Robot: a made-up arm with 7 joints. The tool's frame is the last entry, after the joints.
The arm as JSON. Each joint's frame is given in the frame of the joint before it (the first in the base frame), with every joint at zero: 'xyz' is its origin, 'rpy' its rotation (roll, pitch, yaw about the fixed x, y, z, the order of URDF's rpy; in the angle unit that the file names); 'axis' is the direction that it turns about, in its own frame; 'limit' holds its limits. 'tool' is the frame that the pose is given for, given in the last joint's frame.
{
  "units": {
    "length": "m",
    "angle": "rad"
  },
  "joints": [
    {
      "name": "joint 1",
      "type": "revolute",
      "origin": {
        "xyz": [
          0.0,
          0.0,
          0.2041
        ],
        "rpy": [
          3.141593,
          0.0,
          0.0
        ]
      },
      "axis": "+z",
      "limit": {
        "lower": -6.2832,
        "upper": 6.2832
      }
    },
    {
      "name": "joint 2",
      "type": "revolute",
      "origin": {
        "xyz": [
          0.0,
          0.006,
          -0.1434
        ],
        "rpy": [
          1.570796,
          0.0,
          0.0
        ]
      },
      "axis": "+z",
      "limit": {
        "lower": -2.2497,
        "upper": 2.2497
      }
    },
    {
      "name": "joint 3",
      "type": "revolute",
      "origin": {
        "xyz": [
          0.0,
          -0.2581,
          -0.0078
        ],
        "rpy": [
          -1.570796,
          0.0,
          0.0
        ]
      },
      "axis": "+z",
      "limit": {
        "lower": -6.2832,
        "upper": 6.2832
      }
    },
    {
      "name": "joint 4",
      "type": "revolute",
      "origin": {
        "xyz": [
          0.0,
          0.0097,
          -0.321
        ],
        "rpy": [
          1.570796,
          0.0,
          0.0
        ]
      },
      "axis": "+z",
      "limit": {
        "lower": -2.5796,
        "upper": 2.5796
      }
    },
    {
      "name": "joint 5",
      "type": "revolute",
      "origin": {
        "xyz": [
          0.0,
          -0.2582,
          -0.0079
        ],
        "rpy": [
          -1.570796,
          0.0,
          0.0
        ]
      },
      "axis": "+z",
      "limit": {
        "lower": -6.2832,
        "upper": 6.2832
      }
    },
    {
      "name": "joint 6",
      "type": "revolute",
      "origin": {
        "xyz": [
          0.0,
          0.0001,
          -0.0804
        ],
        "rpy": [
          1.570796,
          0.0,
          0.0
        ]
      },
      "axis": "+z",
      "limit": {
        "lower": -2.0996,
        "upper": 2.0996
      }
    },
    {
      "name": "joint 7",
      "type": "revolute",
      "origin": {
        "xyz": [
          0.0,
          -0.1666,
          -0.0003
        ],
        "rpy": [
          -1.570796,
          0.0,
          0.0
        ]
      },
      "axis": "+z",
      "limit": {
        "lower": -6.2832,
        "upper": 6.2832
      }
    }
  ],
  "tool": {
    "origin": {
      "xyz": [
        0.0,
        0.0,
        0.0
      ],
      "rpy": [
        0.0,
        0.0,
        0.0
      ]
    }
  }
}
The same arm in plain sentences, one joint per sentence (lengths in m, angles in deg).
The arm has seven revolute joints in a row. What follows holds with every joint at zero, and every direction is one of the base frame's. Joint 1 sits 0.2041 m along +z from the base frame's origin and rotates about -z, from -360 to 360 deg. Joint 2 sits 0.006 m along -y and 0.1434 m along +z from joint 1 and rotates about +y, from -128.9 to 128.9 deg. Joint 3 sits 0.0078 m along -y and 0.2581 m along +z from joint 2 and rotates about -z, from -360 to 360 deg. Joint 4 sits 0.0097 m along -y and 0.321 m along +z from joint 3 and rotates about +y, from -147.8 to 147.8 deg. Joint 5 sits 0.0079 m along -y and 0.2582 m along +z from joint 4 and rotates about -z, from -360 to 360 deg. Joint 6 sits 0.0001 m along -y and 0.0804 m along +z from joint 5 and rotates about +y, from -120.3 to 120.3 deg. Joint 7 sits 0.0003 m along -y and 0.1666 m along +z from joint 6 and rotates about -z, from -360 to 360 deg. The tool frame, which is the frame that the pose is given for, sits at the same point as joint 7; its axes are the base frame's turned by roll -180, pitch 0 and yaw 0 deg (as in URDF: about the fixed x, then y, then z).
